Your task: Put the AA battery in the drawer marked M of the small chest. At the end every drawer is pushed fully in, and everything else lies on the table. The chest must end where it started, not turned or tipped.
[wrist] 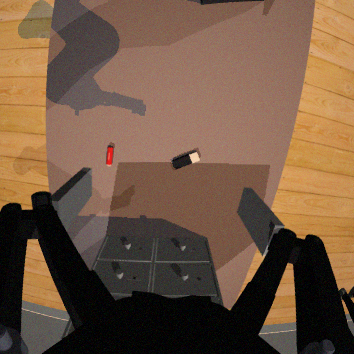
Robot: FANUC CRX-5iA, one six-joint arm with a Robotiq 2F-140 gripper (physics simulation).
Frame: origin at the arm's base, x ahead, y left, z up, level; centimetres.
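Seen in the pictures: gripper, fingertip midpoint: point(167, 191).
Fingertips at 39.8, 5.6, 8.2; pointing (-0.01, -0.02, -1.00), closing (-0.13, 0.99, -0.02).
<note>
Pixels of each thing's top centre, then the offset from my fingertips to it, as dx, dy, dz. Level surfaces: height alone.
- small red cylinder, top centre: point(108, 156) +9.0, -13.5, -33.1
- black block with a cream end, top centre: point(185, 160) +4.9, +5.4, -33.3
- brown table top, surface height: dz -34.6
A small red cylinder point(110, 155), which looks like the AA battery, lies on the table left of the view's middle, its long side running up and down the view. The dark grey small chest point(165, 251) is at the bottom, partly hidden by the gripper's body; four drawer fronts with small knobs show, and no letter can be read, so I cannot tell which is M. My gripper point(167, 191) is open and empty, above the table. The red cylinder is above and to the right of the left finger's tip in the view, not between the fingers.
A black block with a cream end point(185, 159), like a sleeved eraser, lies on the brown table top point(225, 100), right of the red cylinder. The edge of a dark object point(232, 2) shows at the top. Wooden floor point(327, 150) lies beyond the table's sides. Shadows cross the table.
</note>
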